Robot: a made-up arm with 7 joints. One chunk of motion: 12 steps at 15 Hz.
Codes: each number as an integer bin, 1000 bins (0 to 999) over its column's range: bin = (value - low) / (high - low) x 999, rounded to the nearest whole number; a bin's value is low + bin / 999 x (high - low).
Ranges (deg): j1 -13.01..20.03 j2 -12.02..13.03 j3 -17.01..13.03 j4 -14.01..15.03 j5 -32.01..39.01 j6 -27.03..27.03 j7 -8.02..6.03
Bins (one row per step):
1: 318 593 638 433 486 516 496
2: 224 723 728 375 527 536 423
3: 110 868 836 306 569 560 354
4: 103 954 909 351 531 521 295
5: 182 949 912 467 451 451 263
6: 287 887 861 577 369 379 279
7: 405 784 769 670 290 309 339
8: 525 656 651 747 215 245 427
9: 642 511 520 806 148 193 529
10: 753 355 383 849 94 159 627
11: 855 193 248 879 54 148 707
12: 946 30 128 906 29 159 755
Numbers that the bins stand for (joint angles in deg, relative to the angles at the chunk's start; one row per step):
1: -2.49 2.85 2.17 -1.42 2.54 0.89 -1.04
2: -5.60 6.11 4.88 -3.11 5.46 1.98 -2.07
3: -9.37 9.75 8.13 -5.11 8.44 3.27 -3.04
4: -9.60 11.90 10.32 -3.81 5.74 1.16 -3.87
5: -6.99 11.78 10.41 -0.43 0.05 -2.62 -4.32
6: -3.52 10.22 8.88 2.76 -5.78 -6.52 -4.10
7: 0.38 7.64 6.11 5.47 -11.39 -10.31 -3.25
8: 4.35 4.43 2.57 7.70 -16.73 -13.77 -2.01
9: 8.22 0.79 -1.37 9.42 -21.49 -16.59 -0.58
10: 11.89 -3.12 -5.49 10.67 -25.33 -18.43 0.80
11: 15.27 -7.18 -9.55 11.54 -28.17 -19.02 1.92
12: 18.28 -11.27 -13.16 12.33 -29.95 -18.43 2.60

